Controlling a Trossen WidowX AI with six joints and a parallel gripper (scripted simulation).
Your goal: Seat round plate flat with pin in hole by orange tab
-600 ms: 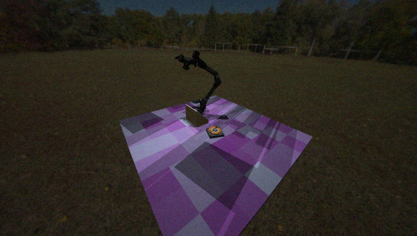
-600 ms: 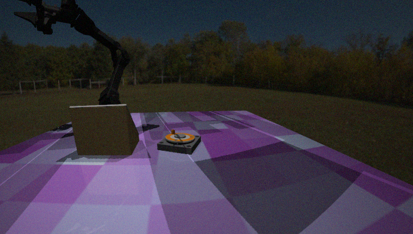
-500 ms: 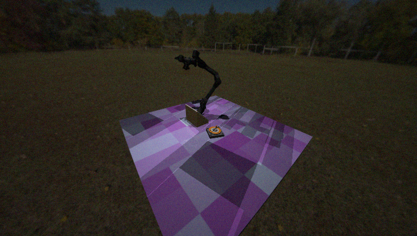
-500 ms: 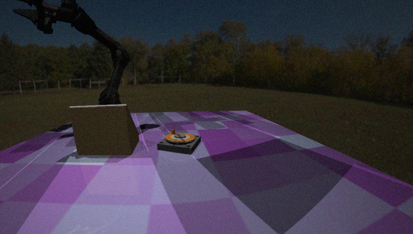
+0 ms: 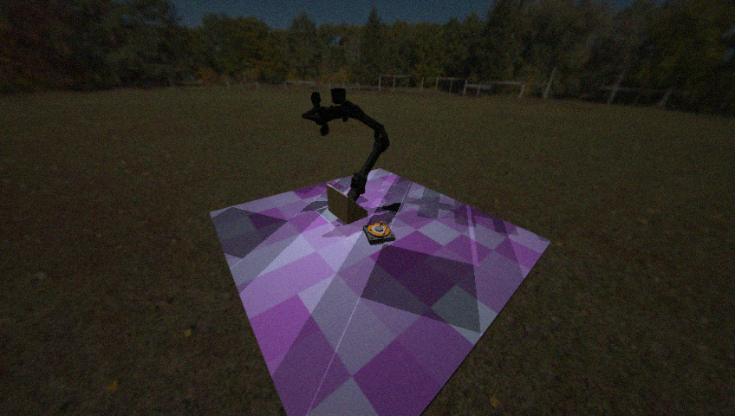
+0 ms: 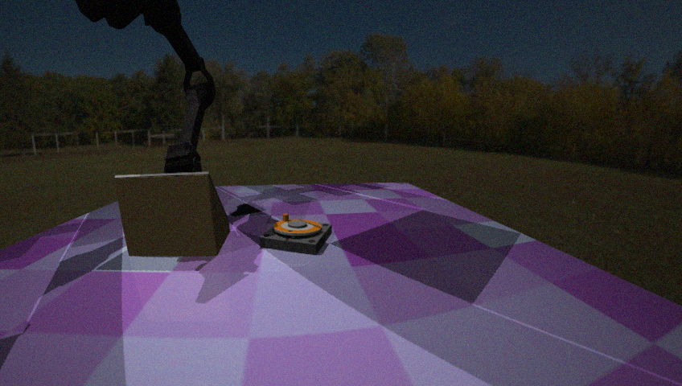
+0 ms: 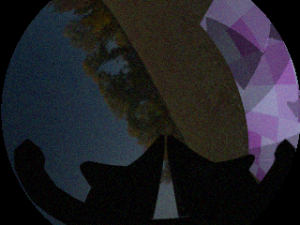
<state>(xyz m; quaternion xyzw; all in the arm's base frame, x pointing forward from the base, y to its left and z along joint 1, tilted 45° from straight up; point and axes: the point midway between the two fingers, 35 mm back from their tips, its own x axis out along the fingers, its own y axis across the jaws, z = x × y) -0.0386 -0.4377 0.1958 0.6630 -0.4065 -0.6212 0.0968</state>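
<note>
Right now my gripper tip is 350 mm short of the base, 200 mm to the right of it and 490 mm above it.
</note>
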